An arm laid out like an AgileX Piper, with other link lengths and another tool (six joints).
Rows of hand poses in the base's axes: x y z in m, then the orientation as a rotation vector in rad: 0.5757, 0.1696, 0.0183, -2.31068, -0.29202, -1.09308; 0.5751, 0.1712, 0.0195, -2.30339, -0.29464, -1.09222; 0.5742, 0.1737, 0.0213, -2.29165, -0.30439, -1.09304; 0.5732, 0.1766, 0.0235, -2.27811, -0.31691, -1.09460; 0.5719, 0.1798, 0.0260, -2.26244, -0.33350, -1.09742; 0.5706, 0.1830, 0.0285, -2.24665, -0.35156, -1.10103; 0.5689, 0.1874, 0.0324, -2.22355, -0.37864, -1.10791; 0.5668, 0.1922, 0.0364, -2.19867, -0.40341, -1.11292; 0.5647, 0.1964, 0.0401, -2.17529, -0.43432, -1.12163; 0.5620, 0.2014, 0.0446, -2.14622, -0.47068, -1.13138; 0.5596, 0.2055, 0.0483, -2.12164, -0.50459, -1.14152; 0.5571, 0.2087, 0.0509, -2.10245, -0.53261, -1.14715; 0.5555, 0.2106, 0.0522, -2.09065, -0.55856, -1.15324; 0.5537, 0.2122, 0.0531, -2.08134, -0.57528, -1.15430; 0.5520, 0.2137, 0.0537, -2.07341, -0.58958, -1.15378; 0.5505, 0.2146, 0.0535, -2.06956, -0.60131, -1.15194; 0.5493, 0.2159, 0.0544, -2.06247, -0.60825, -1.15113; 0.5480, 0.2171, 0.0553, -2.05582, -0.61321, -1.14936
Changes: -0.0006, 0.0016, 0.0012, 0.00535, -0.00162, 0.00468; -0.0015, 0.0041, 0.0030, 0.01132, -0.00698, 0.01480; -0.0025, 0.0070, 0.0052, 0.01750, -0.01391, 0.02703; -0.0038, 0.0102, 0.0077, 0.02349, -0.02314, 0.04210; -0.0051, 0.0134, 0.0102, 0.02866, -0.03334, 0.05782; -0.0068, 0.0178, 0.0141, 0.03533, -0.04964, 0.08061; -0.0089, 0.0226, 0.0181, 0.04453, -0.06472, 0.10337; -0.0110, 0.0268, 0.0218, 0.04866, -0.08353, 0.12781; -0.0137, 0.0318, 0.0263, 0.05437, -0.10593, 0.15727; -0.0161, 0.0359, 0.0300, 0.05682, -0.12709, 0.18323; -0.0186, 0.0391, 0.0326, 0.05821, -0.14251, 0.20521; -0.0202, 0.0410, 0.0339, 0.05416, -0.15585, 0.22274; -0.0220, 0.0426, 0.0348, 0.05349, -0.16297, 0.23581; -0.0237, 0.0441, 0.0354, 0.05315, -0.16810, 0.24752; -0.0252, 0.0450, 0.0352, 0.05102, -0.17060, 0.25658; -0.0264, 0.0463, 0.0361, 0.05354, -0.17362, 0.26381; -0.0277, 0.0475, 0.0370, 0.05687, -0.17541, 0.27009
